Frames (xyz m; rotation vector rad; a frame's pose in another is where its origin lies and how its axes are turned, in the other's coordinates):
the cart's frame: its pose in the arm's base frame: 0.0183 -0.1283 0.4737 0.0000 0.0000 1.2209
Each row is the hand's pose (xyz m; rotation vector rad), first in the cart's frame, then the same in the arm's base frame.
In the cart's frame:
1: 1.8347 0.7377 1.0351 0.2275 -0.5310 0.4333
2: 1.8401 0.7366 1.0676 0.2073 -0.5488 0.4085
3: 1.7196 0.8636 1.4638 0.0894 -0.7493 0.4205
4: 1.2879 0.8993 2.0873 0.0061 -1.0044 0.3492
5: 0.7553 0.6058 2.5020 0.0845 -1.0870 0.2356
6: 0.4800 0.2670 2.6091 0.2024 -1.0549 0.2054
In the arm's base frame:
1: -0.0458 1.8481 1.5088 0.5465 -0.3393 1.6161
2: -0.0429 1.8528 1.5413 0.5380 -0.3674 1.5902
3: -0.2035 1.7831 1.9375 0.5586 -0.6252 1.5763
4: -0.3850 1.3898 2.5610 0.6391 -0.9018 1.4552
5: -0.2919 0.7889 2.9757 0.7520 -0.9148 1.3230
6: -0.0680 0.4141 3.0828 0.8343 -0.8103 1.2973

